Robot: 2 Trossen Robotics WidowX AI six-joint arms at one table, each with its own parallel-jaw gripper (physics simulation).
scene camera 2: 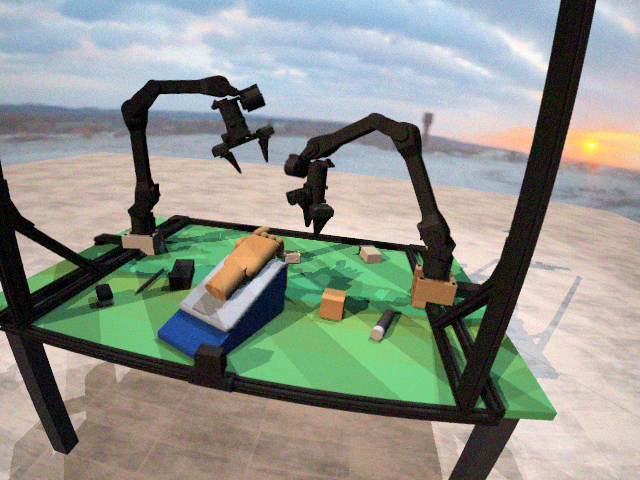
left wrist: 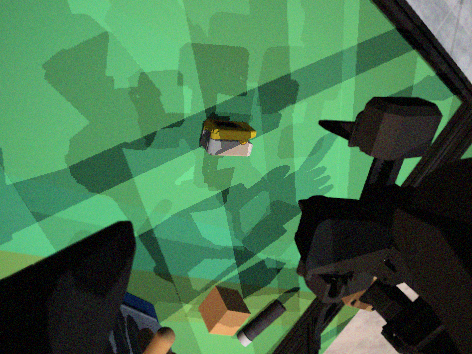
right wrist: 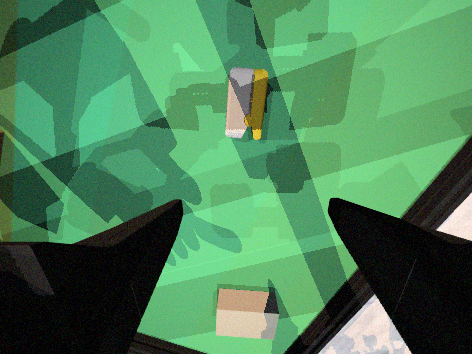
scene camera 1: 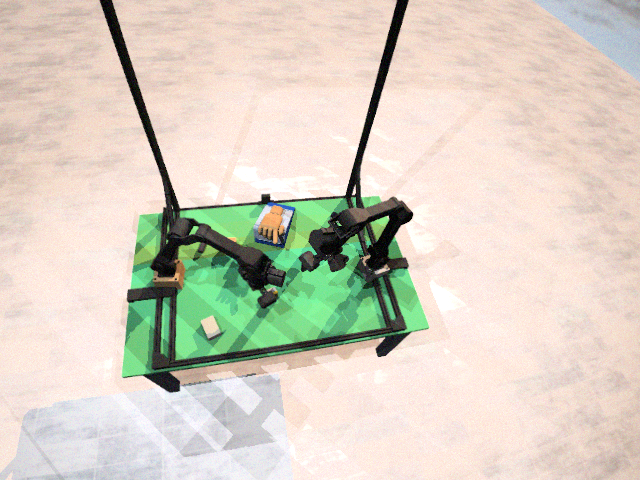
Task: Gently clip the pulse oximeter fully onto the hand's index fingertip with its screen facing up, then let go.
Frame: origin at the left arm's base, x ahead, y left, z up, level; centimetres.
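Seen in the pictures: left gripper, fingertip midpoint: [scene camera 2: 254, 167] [left wrist: 264, 227]; right gripper, fingertip midpoint: [scene camera 2: 311, 231] [left wrist: 311, 163] [right wrist: 255, 205] [scene camera 1: 257, 293]; left arm's base, origin of the base link: [scene camera 2: 143, 231] [scene camera 1: 374, 263]; right arm's base, origin of the base link: [scene camera 2: 435, 274] [left wrist: 377, 289] [scene camera 1: 167, 270].
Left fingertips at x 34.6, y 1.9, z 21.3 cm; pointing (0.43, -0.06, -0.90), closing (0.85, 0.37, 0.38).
Note:
Offsets run from my left fingertips to a thing's top centre. "spot": to the spot under its first point.
The pulse oximeter {dx +12.6, dy -6.0, dz -24.0 cm} [scene camera 1: 273, 290] [scene camera 2: 292, 257] [left wrist: 230, 140] [right wrist: 240, 100], white-grey with a yellow half, lies on its side on the green table. The tan hand [scene camera 1: 271, 223] [scene camera 2: 247, 257] rests palm down on a white-topped blue wedge {spot: dx +5.9, dy -41.0, dz -23.7 cm} [scene camera 2: 261, 314], fingers at its raised end. My right gripper [scene camera 2: 312, 228] [right wrist: 255, 205] is open and empty above the table, fingers pointing down; the oximeter shows beyond its fingertips in the right wrist view. My left gripper [scene camera 1: 322, 264] [scene camera 2: 253, 166] is open and empty, higher up. Which fingertip is the index is unclear in scene camera 2.
A beige block {dx +39.0, dy -0.2, dz -24.2 cm} [scene camera 1: 210, 327] [scene camera 2: 370, 254] [right wrist: 246, 315] lies near the oximeter. An orange cube {dx +21.8, dy -34.3, dz -22.2 cm} [scene camera 2: 332, 303] [left wrist: 222, 311] and dark cylinder {dx +32.5, dy -40.3, dz -24.5 cm} [scene camera 2: 383, 324] [left wrist: 262, 322] lie right of the wedge in scene camera 2; a black box {dx -16.3, dy -21.1, dz -23.7 cm} [scene camera 2: 181, 273], thin dark stick {dx -24.3, dy -23.8, dz -26.3 cm} [scene camera 2: 150, 281] and small black item {dx -31.4, dy -33.9, dz -24.0 cm} [scene camera 2: 104, 294] lie left.

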